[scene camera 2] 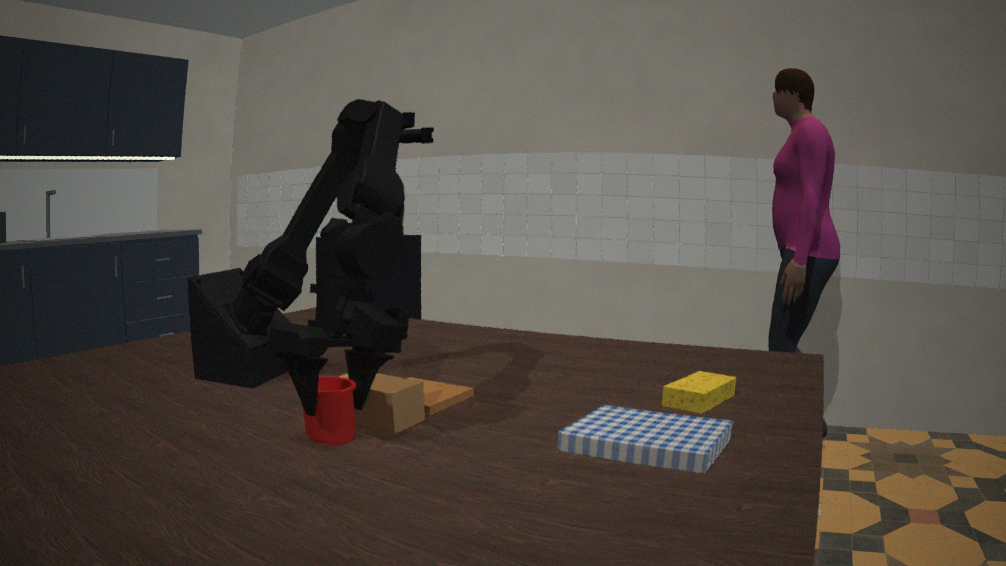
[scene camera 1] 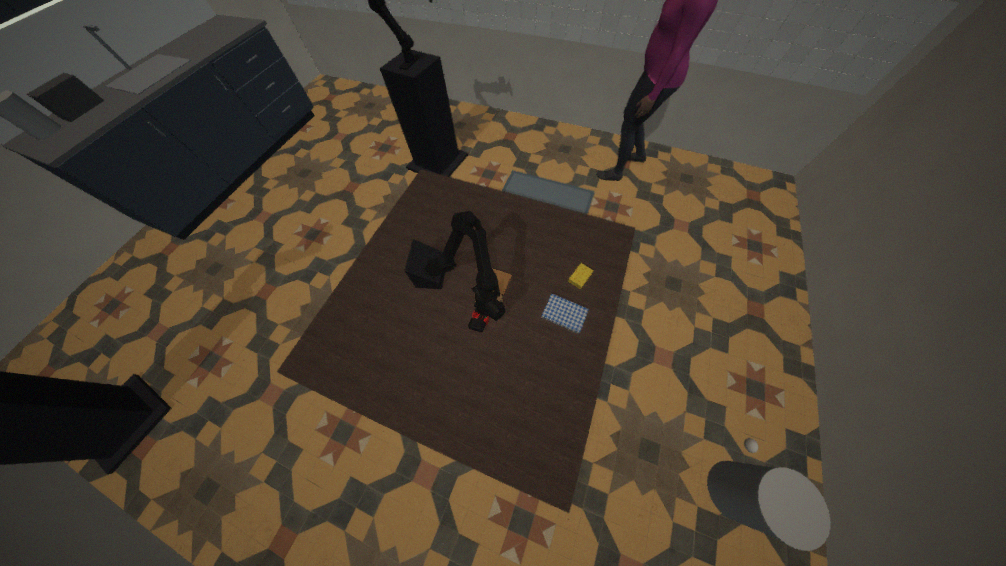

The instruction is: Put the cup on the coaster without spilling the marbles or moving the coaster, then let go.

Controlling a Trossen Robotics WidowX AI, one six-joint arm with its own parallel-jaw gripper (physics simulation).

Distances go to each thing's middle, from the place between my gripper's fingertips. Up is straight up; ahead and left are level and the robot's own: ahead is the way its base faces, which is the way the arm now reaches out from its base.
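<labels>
The red cup (scene camera 2: pixel 334 422) is 1 cm behind my hand. Going by their middles, of the things named here the red cup is the nearest to my hand. I see the tan block (scene camera 2: pixel 393 404) 9 cm to the left of my hand, 3 cm behind it and 1 cm below it, and the orange-brown coaster (scene camera 2: pixel 438 396) lies 20 cm to the left of my hand, 5 cm behind it and 3 cm below it. The blue-and-white checked cloth (scene camera 2: pixel 679 442) is 30 cm ahead of my hand, 20 cm to the left of it and 2 cm below it. Going by their middles, of the things named here the blue-and-white checked cloth is the farthest from my hand.
</labels>
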